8 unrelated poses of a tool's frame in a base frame.
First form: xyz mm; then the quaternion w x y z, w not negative.
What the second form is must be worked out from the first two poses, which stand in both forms.
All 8 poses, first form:
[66, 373, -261, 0.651, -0.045, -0.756, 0.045]
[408, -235, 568, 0.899, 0.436, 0.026, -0.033]
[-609, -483, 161, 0.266, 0.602, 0.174, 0.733]
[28, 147, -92, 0.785, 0.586, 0.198, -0.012]
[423, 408, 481, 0.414, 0.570, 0.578, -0.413]
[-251, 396, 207, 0.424, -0.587, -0.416, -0.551]
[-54, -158, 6, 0.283, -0.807, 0.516, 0.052]
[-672, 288, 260, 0.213, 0.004, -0.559, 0.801]
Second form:
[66, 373, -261, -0.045, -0.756, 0.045, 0.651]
[408, -235, 568, 0.436, 0.026, -0.033, 0.899]
[-609, -483, 161, 0.602, 0.174, 0.733, 0.266]
[28, 147, -92, 0.586, 0.198, -0.012, 0.785]
[423, 408, 481, 0.570, 0.578, -0.413, 0.414]
[-251, 396, 207, -0.587, -0.416, -0.551, 0.424]
[-54, -158, 6, -0.807, 0.516, 0.052, 0.283]
[-672, 288, 260, 0.004, -0.559, 0.801, 0.213]

